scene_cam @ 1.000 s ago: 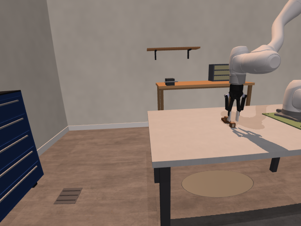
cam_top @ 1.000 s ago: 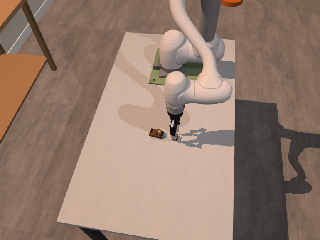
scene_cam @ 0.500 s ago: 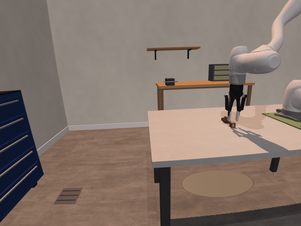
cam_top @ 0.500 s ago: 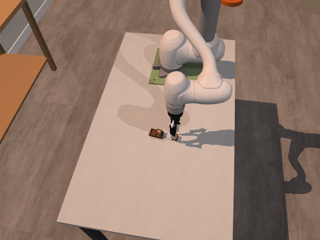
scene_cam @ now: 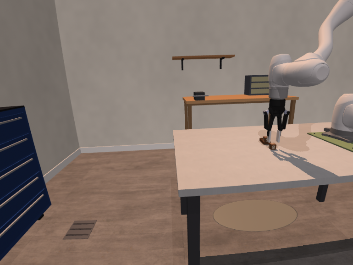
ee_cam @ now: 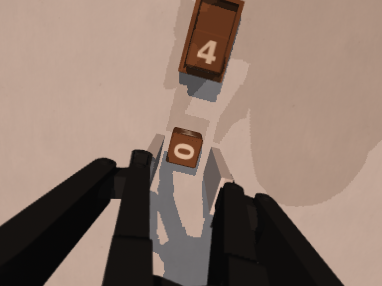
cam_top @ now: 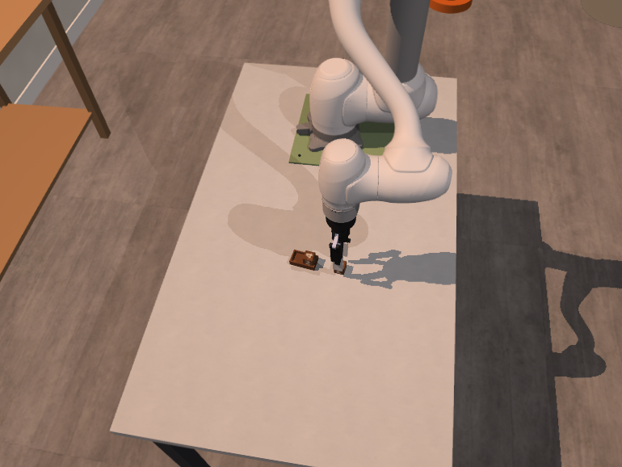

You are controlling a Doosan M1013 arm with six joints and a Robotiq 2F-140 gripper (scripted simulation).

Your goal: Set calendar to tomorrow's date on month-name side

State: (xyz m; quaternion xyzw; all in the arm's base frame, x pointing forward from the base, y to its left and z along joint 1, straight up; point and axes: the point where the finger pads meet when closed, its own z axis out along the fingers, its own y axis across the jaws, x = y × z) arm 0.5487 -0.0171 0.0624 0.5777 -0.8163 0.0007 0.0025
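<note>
My hand is 60 mm above the brown digit cube. The rest, counted from my hand: tray (100 mm to the right, 60 mm below, 30 mm behind).
</note>
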